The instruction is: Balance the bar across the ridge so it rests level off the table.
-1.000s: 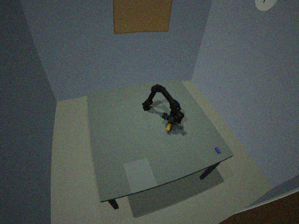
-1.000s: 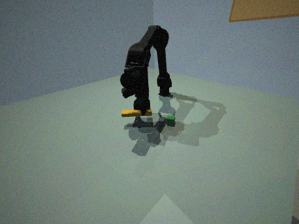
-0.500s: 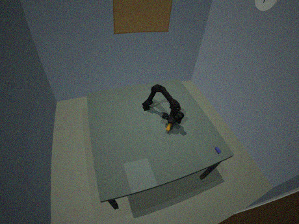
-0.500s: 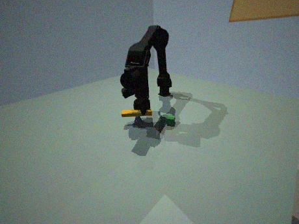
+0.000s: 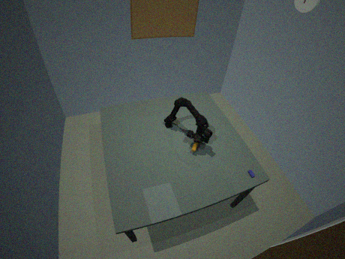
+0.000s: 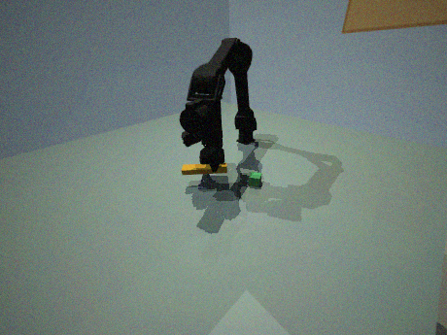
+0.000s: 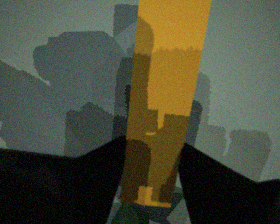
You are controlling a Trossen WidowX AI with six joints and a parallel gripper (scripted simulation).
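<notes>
Now: gripper tip 2 cm short of the bar and 2 cm to the left of it. Round my gripper tip: blue object: 42 cm ahead, 35 cm to the left, 5 cm below; then green cube: 9 cm behind, 9 cm to the left, 4 cm below.
</notes>
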